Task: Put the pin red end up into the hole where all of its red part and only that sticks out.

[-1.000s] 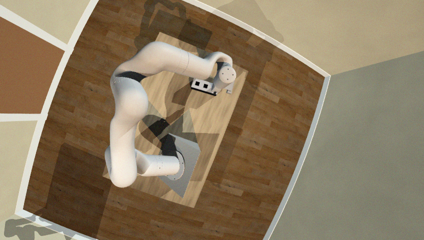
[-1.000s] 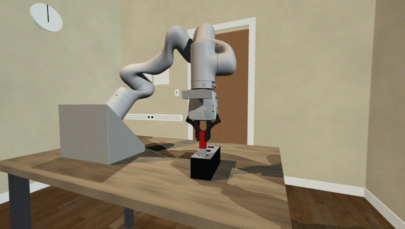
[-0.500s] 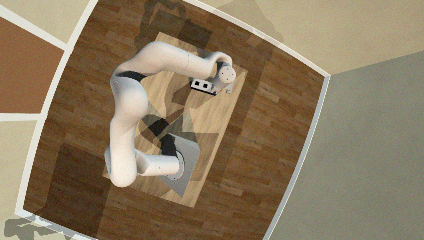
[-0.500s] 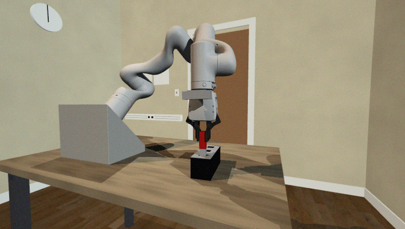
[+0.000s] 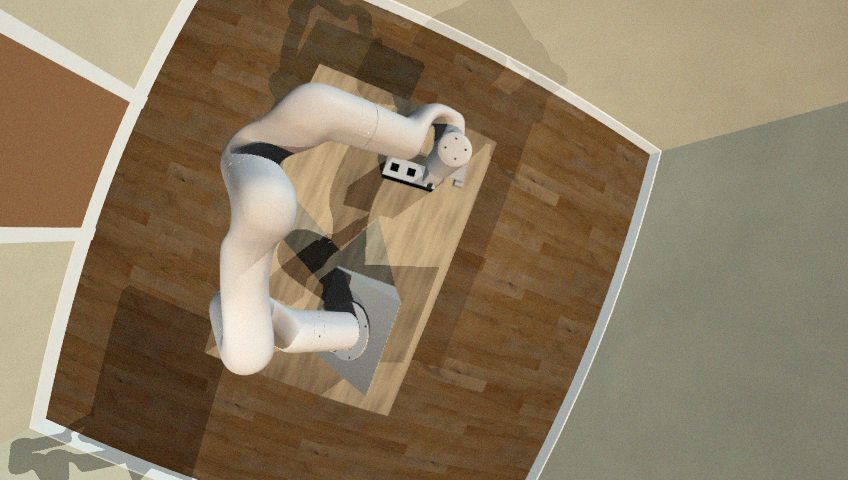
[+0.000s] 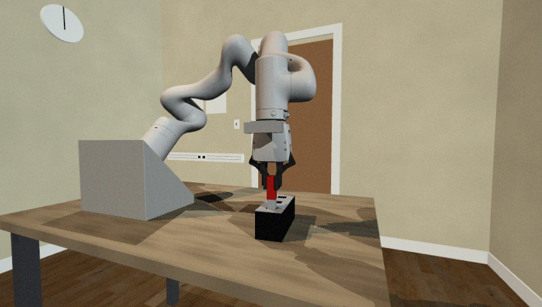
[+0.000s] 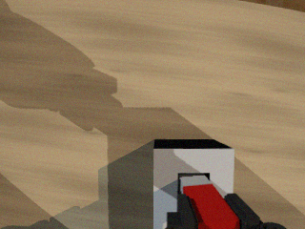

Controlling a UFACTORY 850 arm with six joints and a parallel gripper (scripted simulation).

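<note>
My hand is 20 mm above the pin. The rest, counted from my hand: black block (110 mm below, 60 mm to the left, 10 mm behind).
</note>
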